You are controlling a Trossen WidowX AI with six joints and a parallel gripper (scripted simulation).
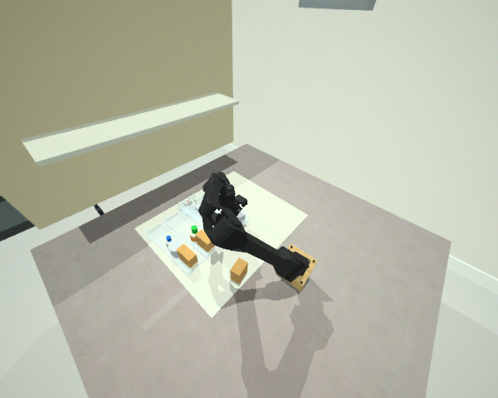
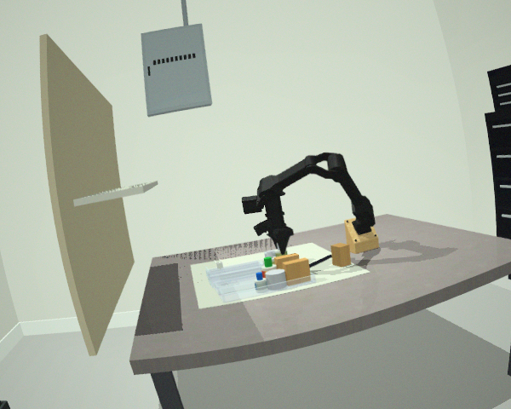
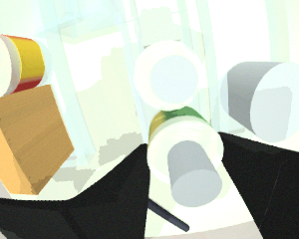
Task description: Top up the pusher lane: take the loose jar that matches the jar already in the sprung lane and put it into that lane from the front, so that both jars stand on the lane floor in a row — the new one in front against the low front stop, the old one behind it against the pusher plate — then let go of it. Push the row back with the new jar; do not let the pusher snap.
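The clear lane tray is 150 mm ahead of my gripper tip, 20 mm to the left of it and 40 mm below it.
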